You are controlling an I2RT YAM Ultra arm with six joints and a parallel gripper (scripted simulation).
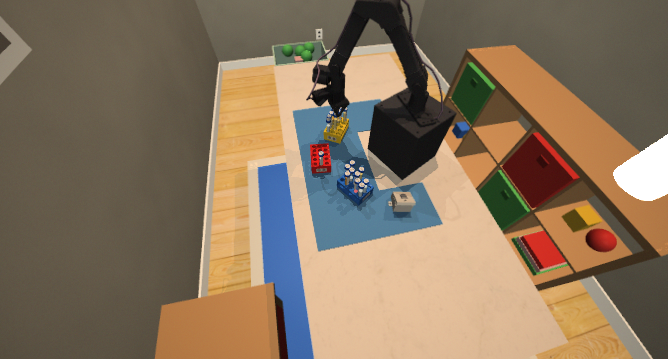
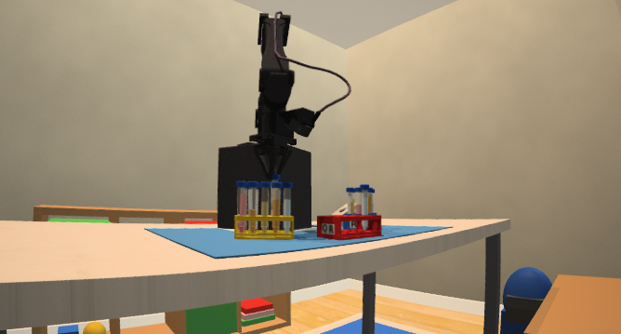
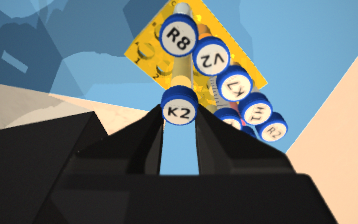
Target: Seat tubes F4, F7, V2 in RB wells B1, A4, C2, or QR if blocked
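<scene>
Right now the tube is 10 mm ahead of my hand and 60 mm below it. The rest, counted from my hand: red rack (120 mm ahead, 130 mm to the left, 120 mm below); then tube R8 (40 mm ahead, 80 mm below); then rack RB (10 mm behind, 20 mm to the right, 120 mm below).
</scene>
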